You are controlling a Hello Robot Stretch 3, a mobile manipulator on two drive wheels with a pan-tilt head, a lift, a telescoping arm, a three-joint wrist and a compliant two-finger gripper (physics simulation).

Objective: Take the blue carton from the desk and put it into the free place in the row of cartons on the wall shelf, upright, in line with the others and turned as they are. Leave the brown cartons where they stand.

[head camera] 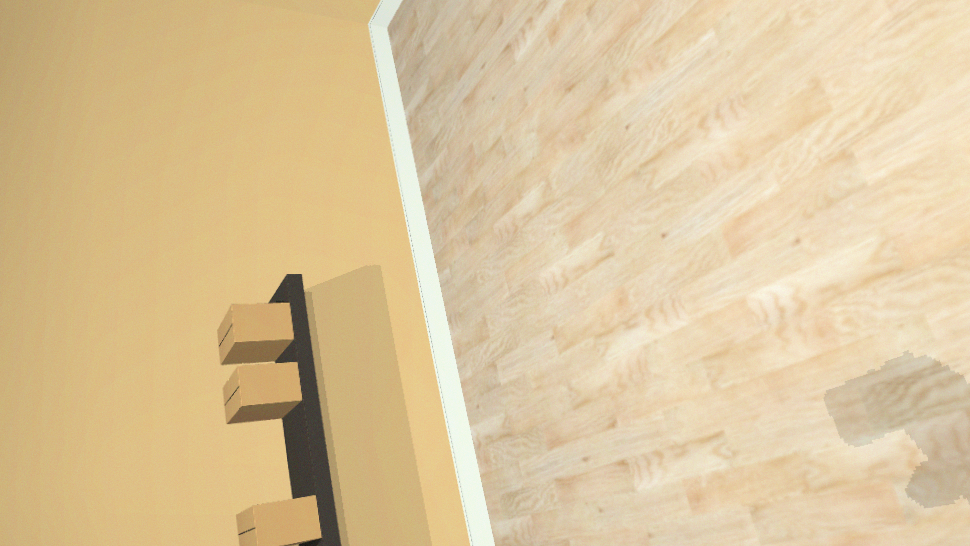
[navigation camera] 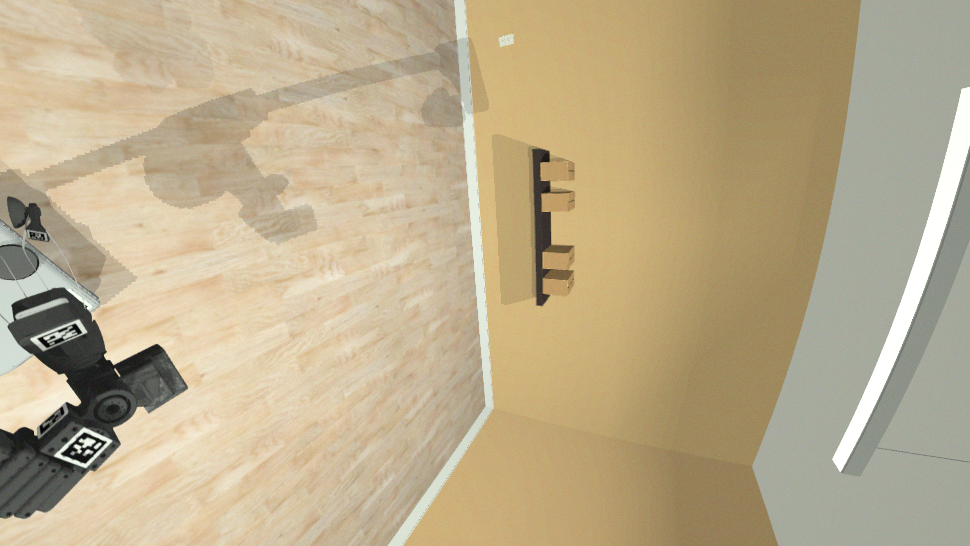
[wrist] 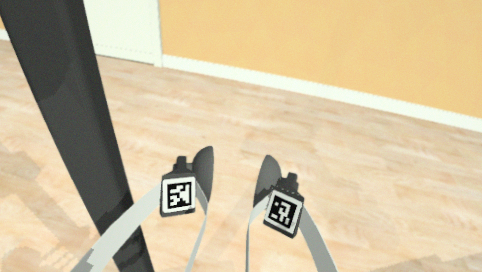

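Where they show: gripper, fingertip midpoint: (wrist: 237,169); robot's base, link origin: (navigation camera: 13,260).
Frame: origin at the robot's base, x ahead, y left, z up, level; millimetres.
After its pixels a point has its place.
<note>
The blue carton and the desk do not show in these views. The dark wall shelf (head camera: 305,454) {x 1777, y -1162, z 684 mm} (navigation camera: 539,230) {x 1730, y -1142, z 667 mm} carries a row of brown cartons. In the navigation view two of them, an upper carton (navigation camera: 556,170) {x 1901, y -788, z 790 mm} and a second carton (navigation camera: 556,201) {x 1817, y -968, z 786 mm}, stand on one side of a wide gap, and a third carton (navigation camera: 556,257) {x 1657, y -1313, z 783 mm} and a last carton (navigation camera: 556,283) {x 1577, y -1486, z 784 mm} on the other. The head view shows two close together, one carton (head camera: 261,324) {x 1567, y -1504, z 780 mm} and its neighbour (head camera: 268,385) {x 1649, y -1332, z 780 mm}, and beyond the gap part of another carton (head camera: 285,522) {x 1813, y -974, z 781 mm}. My gripper (wrist: 237,169) {x 54, y 81, z 575 mm} is open and empty above the floor.
The robot's dark mast (wrist: 65,100) {x -65, y 116, z 618 mm} stands left in the wrist view, with a white door (wrist: 125,30) {x -359, y 1840, z 226 mm} behind. A wall outlet (navigation camera: 506,40) {x 2533, y -16, z 402 mm} is near the shelf. A long ceiling light (navigation camera: 902,291) {x 1299, y -1083, z 2437 mm} hangs at the right. Shadows lie across the wooden floor (navigation camera: 305,325) {x 435, y -746, z 1 mm}.
</note>
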